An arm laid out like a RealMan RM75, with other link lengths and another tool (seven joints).
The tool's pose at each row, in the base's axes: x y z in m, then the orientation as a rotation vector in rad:
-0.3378 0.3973 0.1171 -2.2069 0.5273 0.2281
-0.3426 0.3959 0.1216 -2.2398 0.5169 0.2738
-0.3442 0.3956 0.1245 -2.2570 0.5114 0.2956
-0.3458 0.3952 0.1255 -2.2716 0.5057 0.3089
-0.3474 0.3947 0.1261 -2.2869 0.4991 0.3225
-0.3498 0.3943 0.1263 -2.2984 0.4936 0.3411
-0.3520 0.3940 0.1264 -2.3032 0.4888 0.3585
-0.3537 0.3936 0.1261 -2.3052 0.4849 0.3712
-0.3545 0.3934 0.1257 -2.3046 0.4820 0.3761
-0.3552 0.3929 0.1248 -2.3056 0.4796 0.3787
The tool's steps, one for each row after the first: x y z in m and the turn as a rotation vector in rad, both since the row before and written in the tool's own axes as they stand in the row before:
-0.0054 -0.0002 -0.0040 -0.0416 -0.0275 0.0047
-0.0024 -0.0010 -0.0021 -0.0214 -0.0127 0.0018
-0.0017 0.0003 -0.0009 -0.0169 -0.0075 -0.0009
-0.0015 0.0006 -0.0007 -0.0176 -0.0078 -0.0015
-0.0021 0.0012 -0.0002 -0.0154 -0.0116 0.0011
-0.0019 0.0011 -0.0001 -0.0088 -0.0122 0.0016
-0.0013 0.0012 0.0001 -0.0050 -0.0093 0.0010
-0.0005 0.0007 0.0002 -0.0006 -0.0044 -0.0006
-0.0001 0.0012 0.0003 -0.0016 -0.0023 -0.0010

